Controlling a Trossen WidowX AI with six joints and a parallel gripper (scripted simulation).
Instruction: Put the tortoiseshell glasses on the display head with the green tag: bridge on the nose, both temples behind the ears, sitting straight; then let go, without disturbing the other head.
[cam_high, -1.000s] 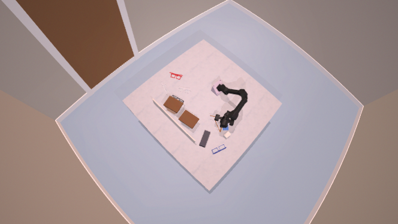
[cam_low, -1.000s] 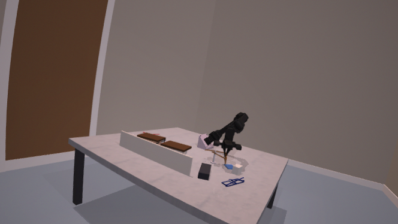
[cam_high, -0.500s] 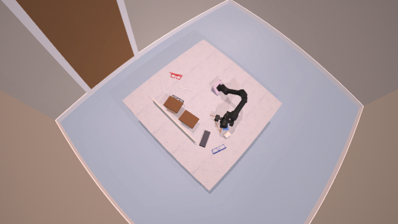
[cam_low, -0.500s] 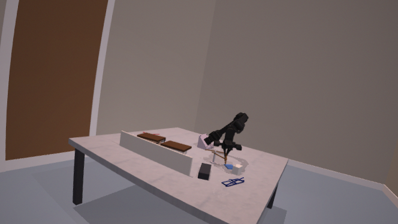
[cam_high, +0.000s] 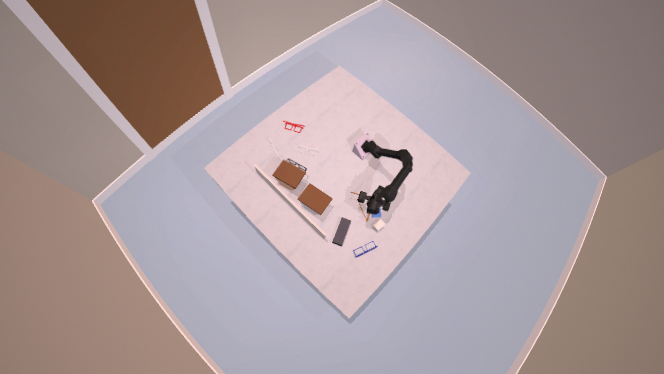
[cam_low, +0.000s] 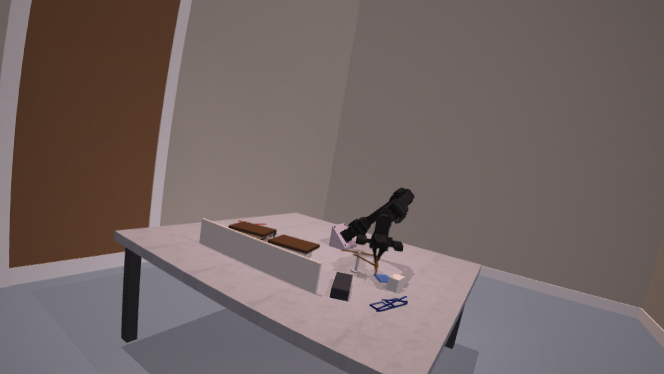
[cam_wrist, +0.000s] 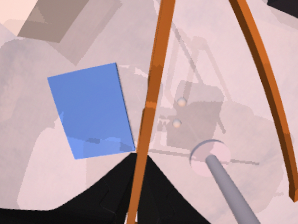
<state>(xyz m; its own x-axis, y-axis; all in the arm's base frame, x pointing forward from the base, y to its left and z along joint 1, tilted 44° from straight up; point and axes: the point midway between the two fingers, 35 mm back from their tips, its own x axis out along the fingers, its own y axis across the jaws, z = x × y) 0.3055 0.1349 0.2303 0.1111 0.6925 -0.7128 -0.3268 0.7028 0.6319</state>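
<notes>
My gripper tip is now 8 cm to the left of the round base and 3 cm above it. From my gripper tip the other things lie so: dark box: 23 cm ahead, 5 cm to the right, 4 cm below; then white cube: 6 cm ahead, 11 cm to the left, 3 cm below; then blue card: 1 cm behind, 4 cm to the left, 6 cm below.
</notes>
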